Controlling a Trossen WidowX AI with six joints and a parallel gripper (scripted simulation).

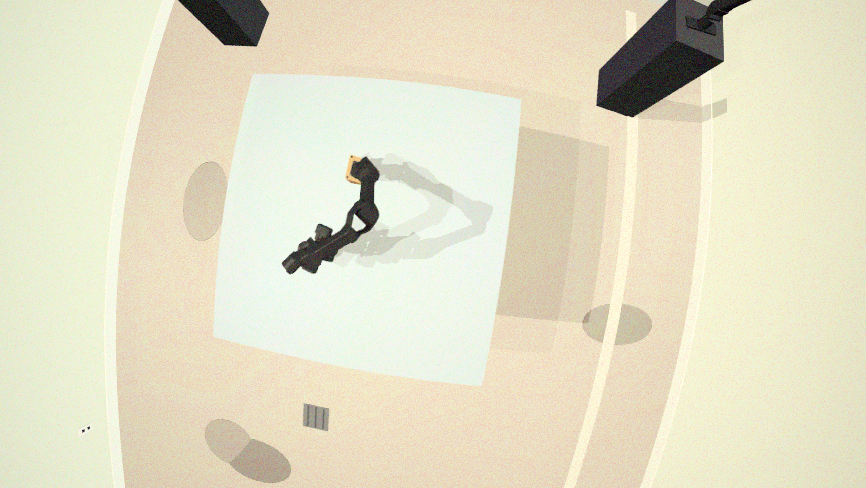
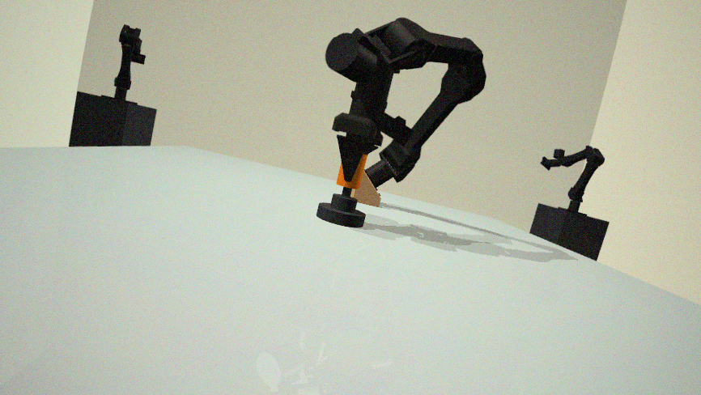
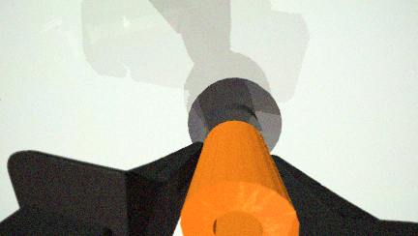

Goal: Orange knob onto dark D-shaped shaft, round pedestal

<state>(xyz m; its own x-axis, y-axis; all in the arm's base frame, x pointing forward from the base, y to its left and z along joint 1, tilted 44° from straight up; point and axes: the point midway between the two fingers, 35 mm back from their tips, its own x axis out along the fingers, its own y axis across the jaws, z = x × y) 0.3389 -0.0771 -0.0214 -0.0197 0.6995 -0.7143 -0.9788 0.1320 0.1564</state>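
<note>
My gripper tip is 2 cm below the orange knob. The rest, counted from my gripper tip: dark round pedestal 4 cm below.
</note>
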